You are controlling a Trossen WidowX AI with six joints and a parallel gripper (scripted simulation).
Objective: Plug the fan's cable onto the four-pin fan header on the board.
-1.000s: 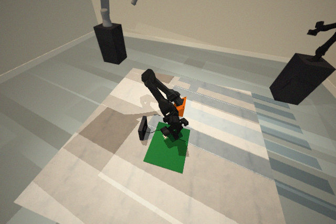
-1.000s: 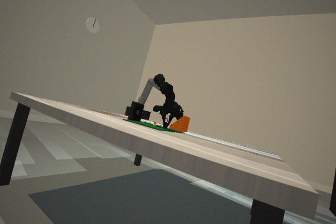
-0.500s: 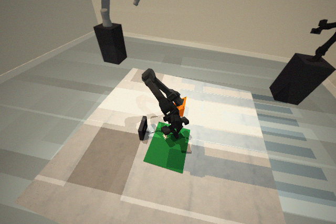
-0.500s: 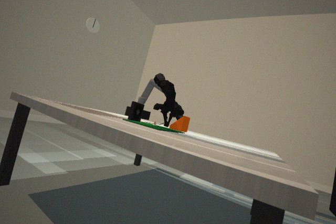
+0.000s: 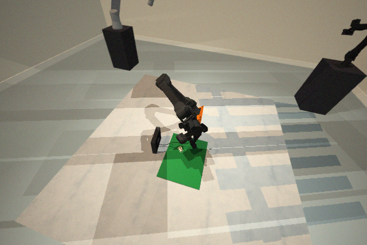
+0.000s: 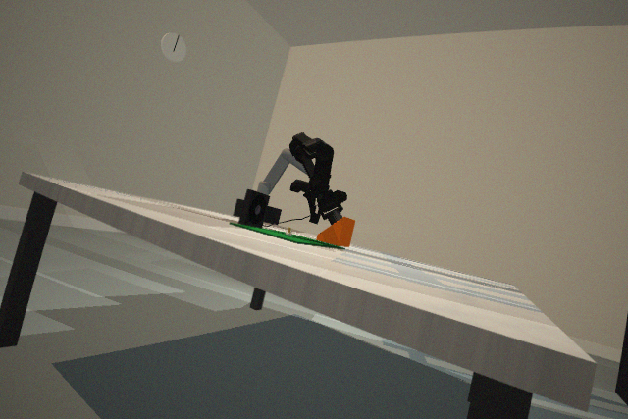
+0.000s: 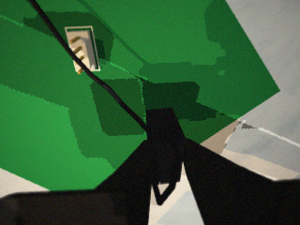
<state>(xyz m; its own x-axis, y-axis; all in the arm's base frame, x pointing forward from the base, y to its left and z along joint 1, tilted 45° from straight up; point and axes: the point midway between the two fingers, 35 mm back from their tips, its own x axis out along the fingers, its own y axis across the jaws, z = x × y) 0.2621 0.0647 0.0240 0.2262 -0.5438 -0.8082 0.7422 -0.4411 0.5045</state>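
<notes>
Right now the four-pin header is 8 cm below my gripper tip, 7 cm to the right of it and 2 cm ahead of it. From my gripper tip the other things lie so: green board 10 cm below, 6 cm ahead, 3 cm to the right; then black fan 22 cm to the right, 3 cm ahead, 2 cm below; then black fan cable plug 1 cm below, 1 cm ahead.
</notes>
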